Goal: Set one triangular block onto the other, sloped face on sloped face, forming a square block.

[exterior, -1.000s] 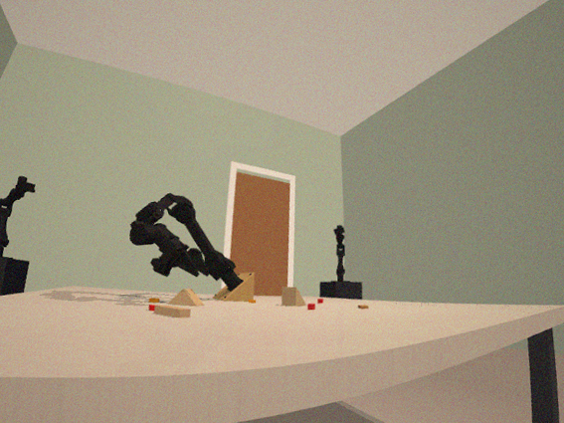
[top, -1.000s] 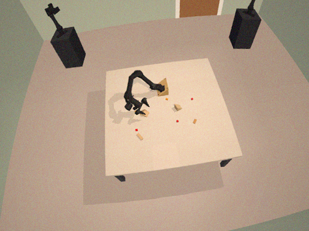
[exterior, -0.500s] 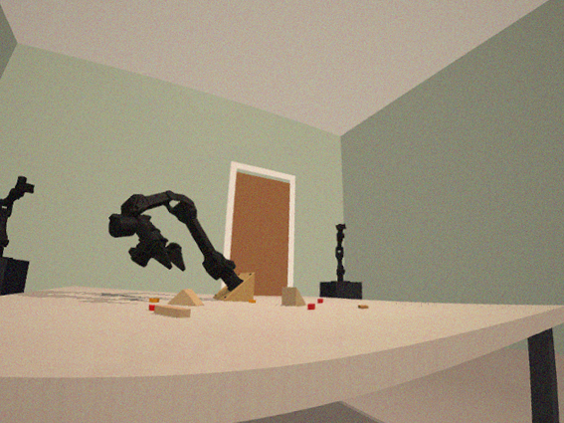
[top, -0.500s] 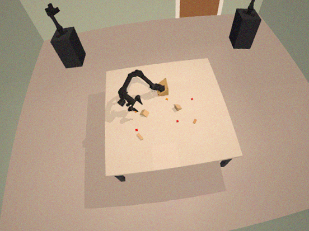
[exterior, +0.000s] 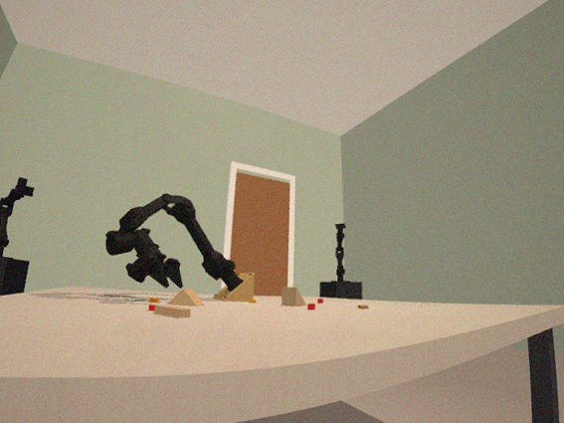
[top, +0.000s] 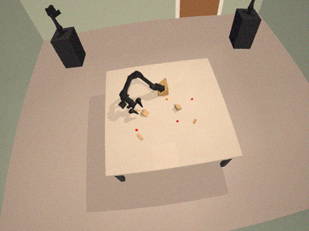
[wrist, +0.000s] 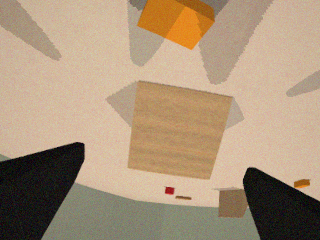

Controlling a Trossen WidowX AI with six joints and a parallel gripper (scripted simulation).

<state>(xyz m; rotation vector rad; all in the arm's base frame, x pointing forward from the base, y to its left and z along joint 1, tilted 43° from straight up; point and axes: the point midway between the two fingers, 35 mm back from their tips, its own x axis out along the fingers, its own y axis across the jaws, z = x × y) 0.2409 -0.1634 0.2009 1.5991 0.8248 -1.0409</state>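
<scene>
My gripper tip is 1 cm short of the triangular block, 3 cm to the right of it and 2 cm above it.
</scene>
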